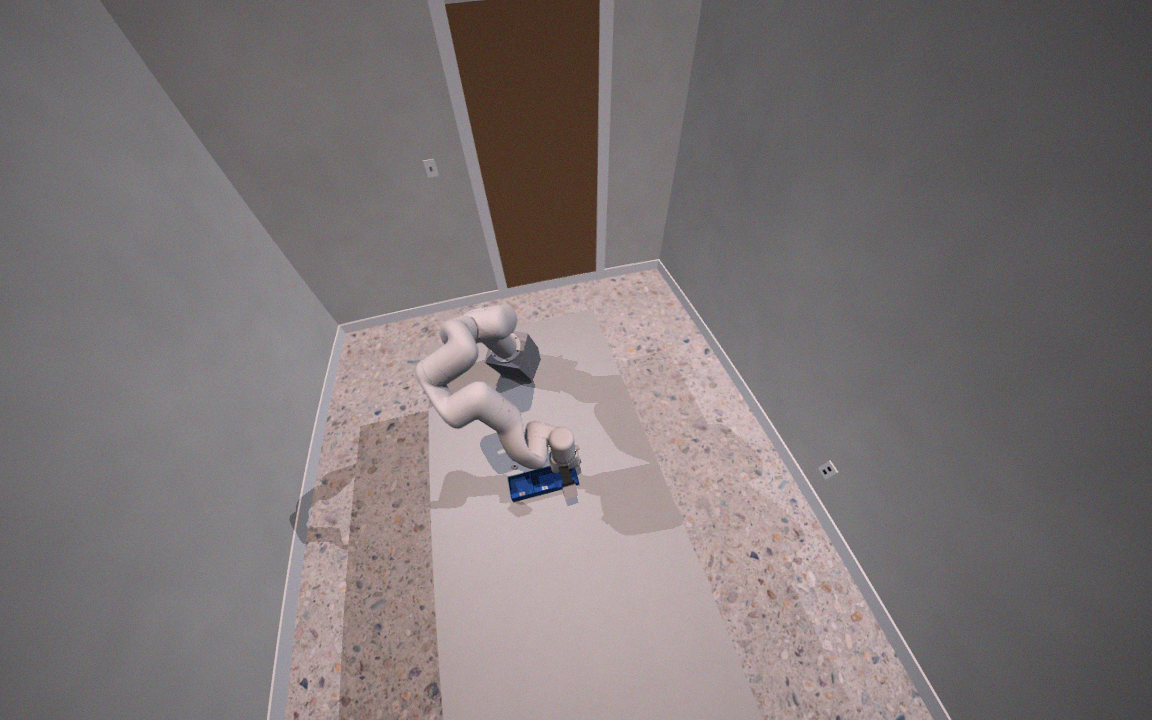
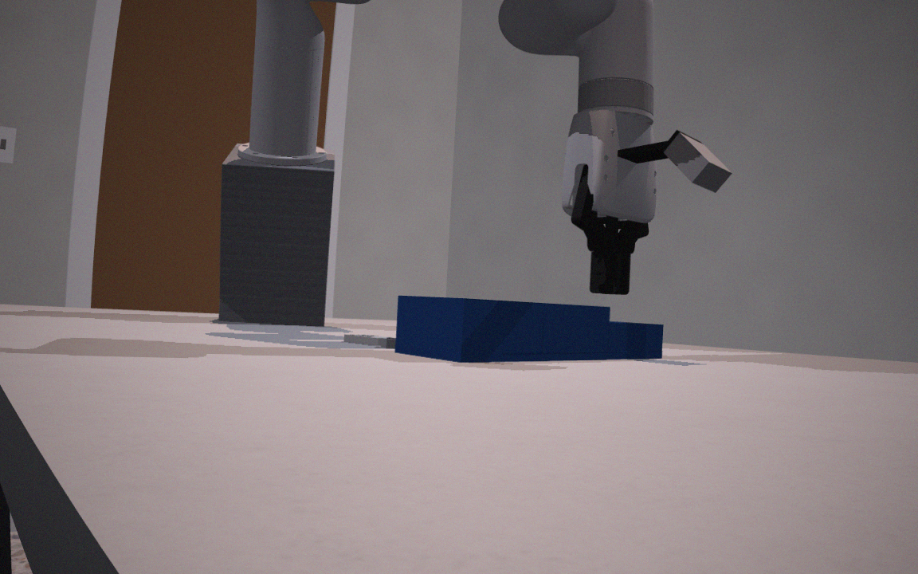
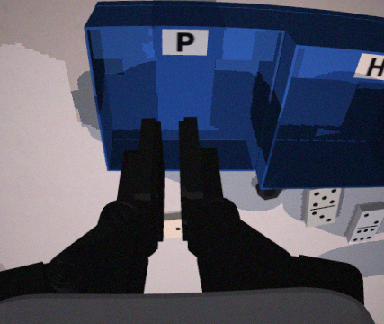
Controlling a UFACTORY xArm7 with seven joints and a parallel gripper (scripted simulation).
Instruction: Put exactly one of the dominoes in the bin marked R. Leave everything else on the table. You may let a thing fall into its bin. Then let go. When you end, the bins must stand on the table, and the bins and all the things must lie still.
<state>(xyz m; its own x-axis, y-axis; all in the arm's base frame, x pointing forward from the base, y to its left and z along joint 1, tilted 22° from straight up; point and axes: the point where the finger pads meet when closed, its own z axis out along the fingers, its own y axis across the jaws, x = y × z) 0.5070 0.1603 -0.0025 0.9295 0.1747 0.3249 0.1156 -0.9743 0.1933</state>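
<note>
Now: the white domino 13 cm behind my hand, 3 cm to the right of it and 7 cm below it. Also, from my hand: blue bin: 1 cm ahead, 9 cm to the right, 6 cm below; grey hex nut: 8 cm behind, 19 cm to the right, 8 cm below.
</note>
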